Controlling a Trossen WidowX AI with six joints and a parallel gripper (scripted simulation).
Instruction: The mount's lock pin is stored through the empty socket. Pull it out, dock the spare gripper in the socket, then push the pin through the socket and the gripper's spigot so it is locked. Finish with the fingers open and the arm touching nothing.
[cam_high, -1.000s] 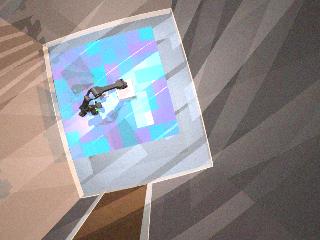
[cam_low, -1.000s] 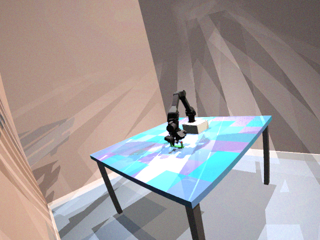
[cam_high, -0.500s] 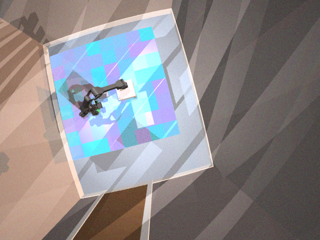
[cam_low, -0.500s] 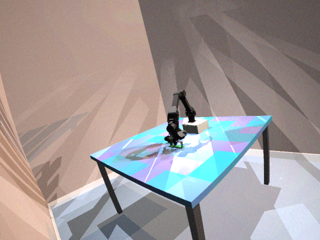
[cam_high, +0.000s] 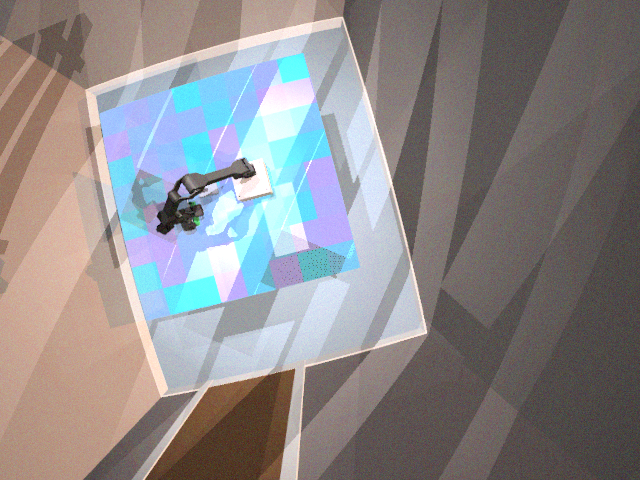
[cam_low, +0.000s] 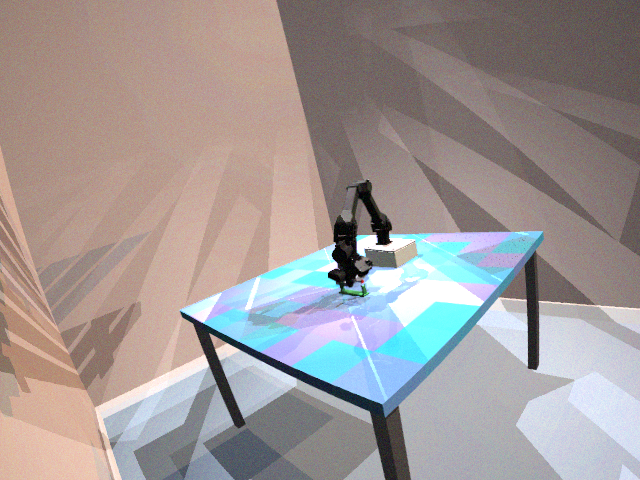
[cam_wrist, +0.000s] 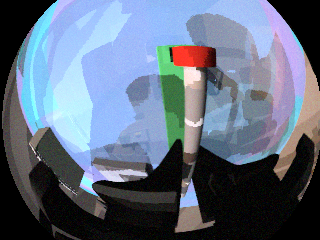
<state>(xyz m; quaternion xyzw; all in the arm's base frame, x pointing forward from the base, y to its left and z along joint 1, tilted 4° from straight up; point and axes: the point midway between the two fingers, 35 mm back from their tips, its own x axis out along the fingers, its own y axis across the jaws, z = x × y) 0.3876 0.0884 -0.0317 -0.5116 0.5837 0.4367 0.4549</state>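
Now: gripper tip 1 cm to the right of the green mount. Round my gripper tip: grey mount (11 cm behind, 10 cm to the right, 3 cm above); then spare gripper (11 cm behind, 10 cm to the right, 10 cm above).
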